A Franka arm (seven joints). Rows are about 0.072 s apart.
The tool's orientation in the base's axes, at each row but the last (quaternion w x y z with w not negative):
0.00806, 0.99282, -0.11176, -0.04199
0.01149, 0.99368, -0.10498, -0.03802
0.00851, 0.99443, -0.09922, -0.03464
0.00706, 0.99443, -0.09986, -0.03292
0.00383, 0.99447, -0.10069, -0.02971
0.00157, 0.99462, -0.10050, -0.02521
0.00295, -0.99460, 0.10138, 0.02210
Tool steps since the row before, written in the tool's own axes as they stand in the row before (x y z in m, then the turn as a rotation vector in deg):
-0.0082, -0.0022, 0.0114, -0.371, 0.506, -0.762
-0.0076, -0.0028, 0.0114, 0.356, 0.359, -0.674
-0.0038, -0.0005, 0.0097, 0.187, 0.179, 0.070
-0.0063, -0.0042, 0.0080, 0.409, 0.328, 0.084
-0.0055, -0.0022, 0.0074, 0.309, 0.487, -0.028
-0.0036, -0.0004, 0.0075, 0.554, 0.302, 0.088
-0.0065, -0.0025, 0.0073, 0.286, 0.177, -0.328
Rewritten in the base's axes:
-0.0085, 0.0039, -0.0107, -0.407, -0.406, 0.802
-0.0077, 0.0042, -0.0109, 0.325, -0.416, 0.657
-0.0043, 0.0011, -0.0094, 0.143, -0.213, -0.078
-0.0059, 0.0053, -0.0077, 0.329, -0.403, -0.103
-0.0054, 0.0032, -0.0071, 0.206, -0.539, 0.017
-0.0038, 0.0011, -0.0073, 0.477, -0.407, -0.113
-0.0062, 0.0038, -0.0070, 0.258, -0.234, 0.315

